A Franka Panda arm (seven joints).
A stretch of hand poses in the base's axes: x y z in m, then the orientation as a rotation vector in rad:
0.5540, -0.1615, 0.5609, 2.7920, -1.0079, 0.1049
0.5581, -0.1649, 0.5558, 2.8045, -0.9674, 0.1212
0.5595, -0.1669, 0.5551, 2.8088, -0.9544, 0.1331
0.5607, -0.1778, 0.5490, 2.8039, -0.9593, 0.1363
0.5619, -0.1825, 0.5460, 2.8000, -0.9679, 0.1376
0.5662, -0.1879, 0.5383, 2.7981, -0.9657, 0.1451
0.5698, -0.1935, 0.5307, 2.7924, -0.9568, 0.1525
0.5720, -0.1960, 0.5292, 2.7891, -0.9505, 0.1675
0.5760, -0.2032, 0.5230, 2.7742, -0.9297, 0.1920
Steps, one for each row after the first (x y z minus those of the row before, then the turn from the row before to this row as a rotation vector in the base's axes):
0.0041, -0.0034, -0.0051, -0.0049, -0.0073, 0.0292
0.0014, -0.0020, -0.0007, -0.0024, -0.0068, 0.0098
0.0012, -0.0109, -0.0061, -0.0034, -0.0016, -0.0041
0.0012, -0.0047, -0.0030, -0.0010, -0.0012, -0.0062
0.0043, -0.0054, -0.0077, -0.0037, -0.0040, 0.0013
0.0036, -0.0056, -0.0076, -0.0093, -0.0019, 0.0045
0.0022, -0.0025, -0.0015, -0.0075, -0.0079, 0.0040
0.0040, -0.0072, -0.0062, -0.0241, -0.0091, 0.0106

